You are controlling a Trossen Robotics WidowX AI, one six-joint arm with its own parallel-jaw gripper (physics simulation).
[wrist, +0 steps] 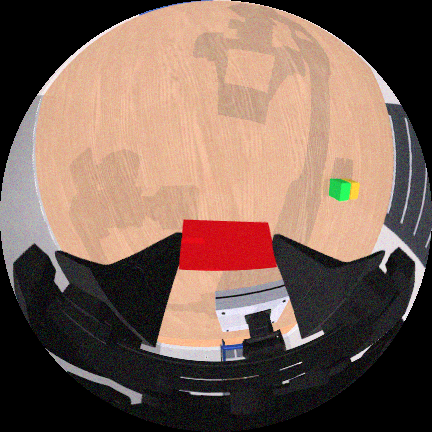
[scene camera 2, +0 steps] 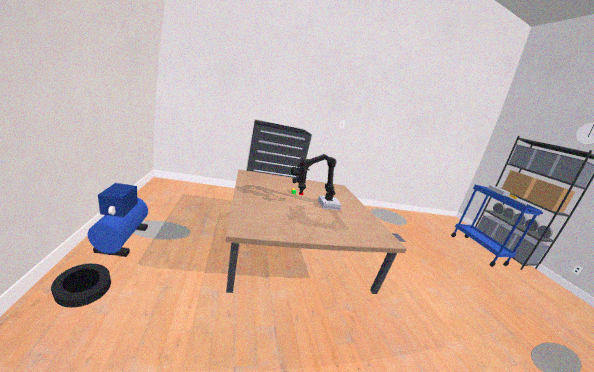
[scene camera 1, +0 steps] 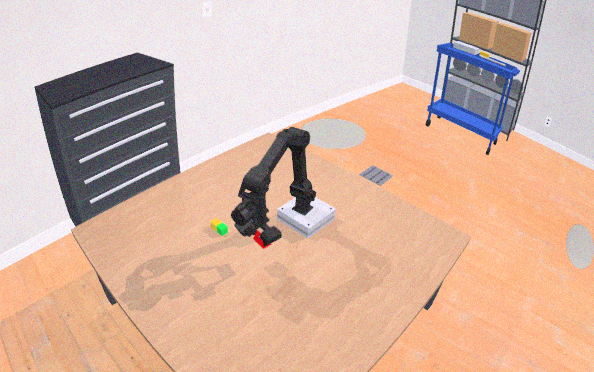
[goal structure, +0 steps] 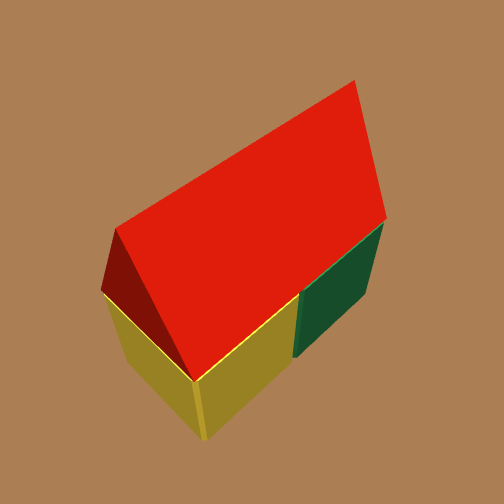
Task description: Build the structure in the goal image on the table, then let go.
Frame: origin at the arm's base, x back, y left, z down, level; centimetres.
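Where they show: gripper, fingertip midpoint: (wrist: 228, 239) (scene camera 2: 300, 192) (scene camera 1: 259, 240); arm's base at its link origin: (wrist: 257, 316) (scene camera 2: 328, 199) (scene camera 1: 302, 208).
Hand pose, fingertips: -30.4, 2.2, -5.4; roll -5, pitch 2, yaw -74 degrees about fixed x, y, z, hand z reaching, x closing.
Things, the pixels of their top centre, and the offset from my fingertips, as dx, dy, dz. Level surfaces: height alone.
- red block at its top centre: (wrist: 230, 266) (scene camera 1: 261, 235) (scene camera 2: 301, 190) +0.5, +0.2, -2.1
- small green block at its top centre: (wrist: 345, 191) (scene camera 1: 222, 226) (scene camera 2: 294, 190) +3.1, -21.9, +7.6
- small yellow block at its top centre: (wrist: 354, 190) (scene camera 1: 215, 221) +3.5, -25.8, +7.6
- wooden table at its surface level: dz +10.9
My gripper (scene camera 1: 258, 236) (scene camera 2: 301, 192) (wrist: 228, 239) is shut on a red block (scene camera 1: 260, 241) (scene camera 2: 301, 193) (wrist: 227, 252). The block spans the gap between the fingertips and is held above the tabletop; its exact height is hard to tell. One finger partly hides it in scene camera 1. A small green block (scene camera 1: 222, 229) (scene camera 2: 293, 192) (wrist: 340, 190) and a small yellow block (scene camera 1: 215, 223) (wrist: 354, 190) stand side by side on the table, seemingly touching. They are left of the gripper in scene camera 1 and to the right in the wrist view.
The arm's white base (scene camera 1: 306, 216) (scene camera 2: 330, 202) (wrist: 250, 316) stands on the wooden table (scene camera 1: 320, 345) (scene camera 2: 280, 230), right of the gripper in scene camera 1. The arm casts shadows across the tabletop. A dark drawer cabinet (scene camera 1: 115, 135) (scene camera 2: 280, 145) stands beyond the table edge.
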